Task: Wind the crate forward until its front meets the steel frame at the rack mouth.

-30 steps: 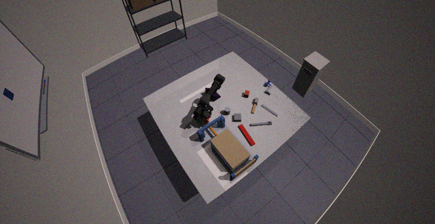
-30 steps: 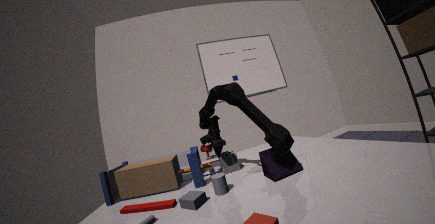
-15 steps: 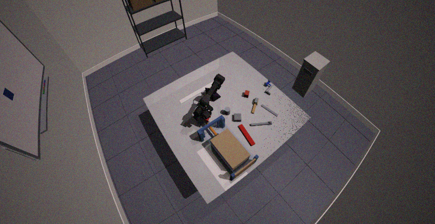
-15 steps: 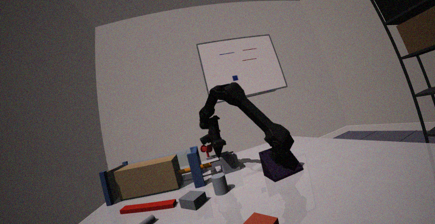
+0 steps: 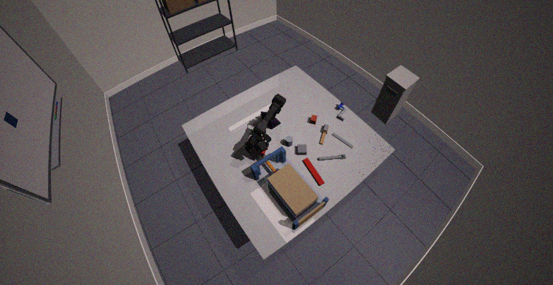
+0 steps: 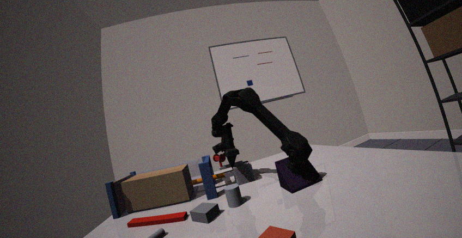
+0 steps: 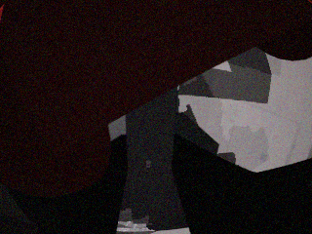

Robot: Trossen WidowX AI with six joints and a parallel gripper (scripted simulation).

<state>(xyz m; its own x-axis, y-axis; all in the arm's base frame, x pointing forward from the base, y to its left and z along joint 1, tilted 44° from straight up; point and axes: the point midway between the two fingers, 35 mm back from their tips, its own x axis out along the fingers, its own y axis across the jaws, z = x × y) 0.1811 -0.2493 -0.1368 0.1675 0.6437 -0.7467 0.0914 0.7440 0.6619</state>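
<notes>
The winch handle with red knob is 20 mm above my gripper tip and 10 mm ahead of it. Also, from my gripper tip: grey block (250 mm to the left, 190 mm ahead, 70 mm below); blue frame (110 mm ahead, 20 mm to the right, 20 mm above); grey winch (60 mm below, 60 mm behind).
</notes>
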